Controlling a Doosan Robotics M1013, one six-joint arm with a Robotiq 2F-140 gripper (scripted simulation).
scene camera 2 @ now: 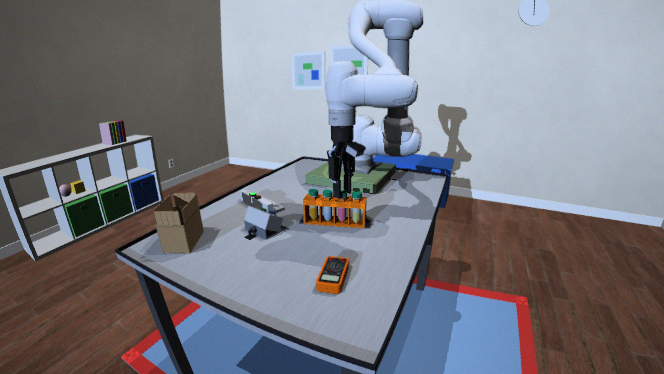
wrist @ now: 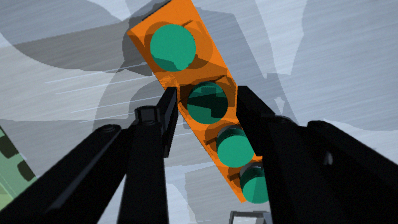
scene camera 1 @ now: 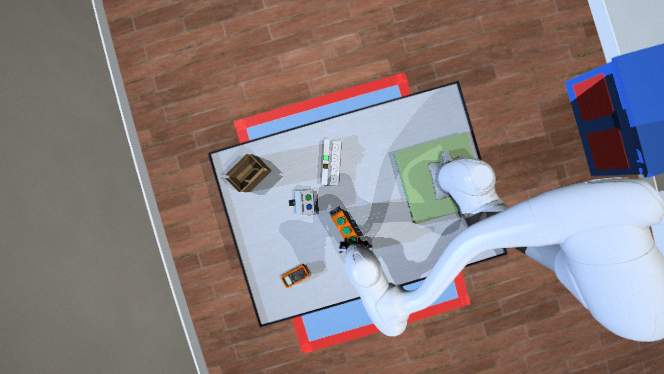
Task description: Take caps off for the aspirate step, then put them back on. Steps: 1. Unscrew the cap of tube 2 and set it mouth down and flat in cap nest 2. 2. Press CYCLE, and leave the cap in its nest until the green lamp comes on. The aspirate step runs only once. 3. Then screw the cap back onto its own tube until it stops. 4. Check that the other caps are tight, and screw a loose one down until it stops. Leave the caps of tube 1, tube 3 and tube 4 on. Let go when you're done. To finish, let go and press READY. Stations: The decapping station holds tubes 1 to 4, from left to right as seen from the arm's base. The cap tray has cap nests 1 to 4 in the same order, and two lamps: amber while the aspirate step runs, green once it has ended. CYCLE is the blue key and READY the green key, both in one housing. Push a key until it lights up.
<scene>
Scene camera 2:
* my gripper: 342,194
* cardboard box: 176,235
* key housing: 258,222
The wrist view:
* my gripper: 207,101
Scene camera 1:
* cardboard box: 246,174
</scene>
